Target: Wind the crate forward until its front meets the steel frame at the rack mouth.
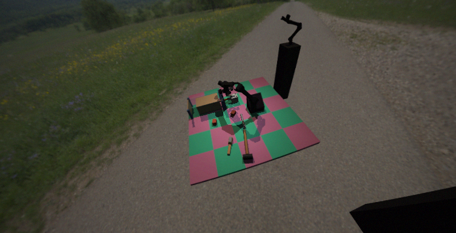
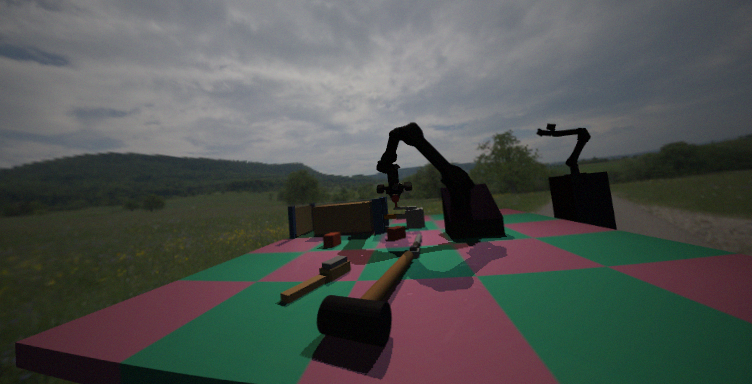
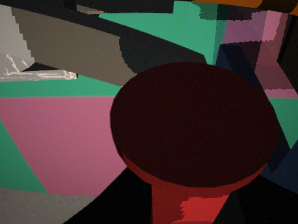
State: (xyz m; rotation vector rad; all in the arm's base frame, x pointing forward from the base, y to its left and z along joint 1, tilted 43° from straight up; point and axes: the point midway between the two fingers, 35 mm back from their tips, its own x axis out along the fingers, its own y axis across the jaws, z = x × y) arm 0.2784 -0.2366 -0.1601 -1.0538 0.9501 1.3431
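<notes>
The winch handle is 40 mm behind my gripper tip, 30 mm to the left of it and 30 mm below it. From my gripper tip the other things lie so: grey winch: 110 mm behind, 40 mm to the left, 100 mm below; then red knob: 20 mm to the left; then frame: 70 mm ahead, 50 mm to the left, 30 mm below.
</notes>
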